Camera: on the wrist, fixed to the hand. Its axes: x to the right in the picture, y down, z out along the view.
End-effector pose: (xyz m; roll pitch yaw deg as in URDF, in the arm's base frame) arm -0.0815 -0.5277 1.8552 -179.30 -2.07 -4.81
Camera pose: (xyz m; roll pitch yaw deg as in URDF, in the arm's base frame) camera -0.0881 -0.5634 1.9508 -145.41 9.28 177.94
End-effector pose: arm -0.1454 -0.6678 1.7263 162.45 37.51 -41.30
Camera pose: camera -0.1016 -0.7121 1.8074 -130.64 -31.37 144.36
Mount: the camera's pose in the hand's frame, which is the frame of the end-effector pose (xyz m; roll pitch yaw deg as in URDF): -0.0001 0.0350 -0.0961 35.19 -7.18 177.18
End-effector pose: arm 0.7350 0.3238 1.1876 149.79 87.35 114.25
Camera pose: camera 0.6772 0.4080 1.1924 -153.76 -80.41 -26.63
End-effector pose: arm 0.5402 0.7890 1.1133 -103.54 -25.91 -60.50
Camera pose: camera 0.4542 0.7347 1.1029 135.11 30.13 112.19
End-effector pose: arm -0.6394 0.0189 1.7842 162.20 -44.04 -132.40
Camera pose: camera -0.5944 0.0741 1.8576 -121.67 49.79 55.14
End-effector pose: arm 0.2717 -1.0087 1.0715 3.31 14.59 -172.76
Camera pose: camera 0.3004 -1.0459 0.9806 32.51 -21.91 4.68
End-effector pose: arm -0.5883 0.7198 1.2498 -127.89 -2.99 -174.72
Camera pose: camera -0.5955 0.8169 1.2811 162.46 9.60 1.29
